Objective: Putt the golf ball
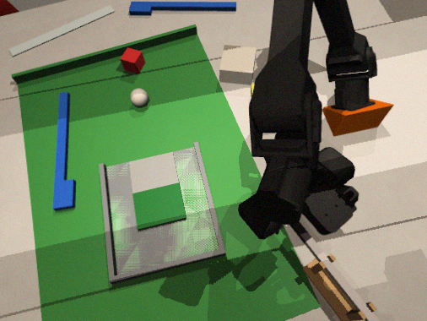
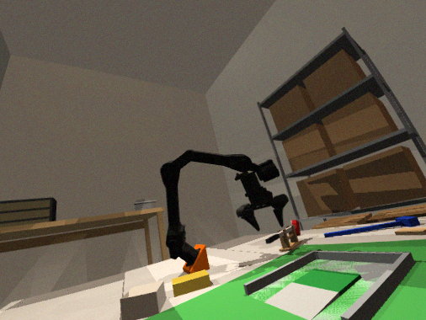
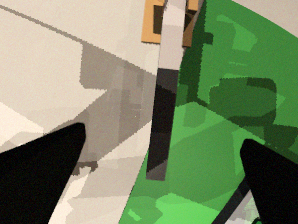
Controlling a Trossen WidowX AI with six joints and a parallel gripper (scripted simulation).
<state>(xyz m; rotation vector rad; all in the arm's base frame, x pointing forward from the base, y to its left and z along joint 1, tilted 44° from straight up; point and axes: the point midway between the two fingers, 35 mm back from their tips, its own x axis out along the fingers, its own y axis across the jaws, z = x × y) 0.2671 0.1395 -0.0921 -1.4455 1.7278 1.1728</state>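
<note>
Now: the beige box 9 cm behind my gripper tip, 41 cm to the right of it and 7 cm below it. From my gripper tip the other things lie so: green mat 22 cm ahead, 25 cm to the right, 9 cm below; wooden stand 2 cm behind, 13 cm to the left, 6 cm below; white golf ball 16 cm ahead, 43 cm to the right, 7 cm below.
</note>
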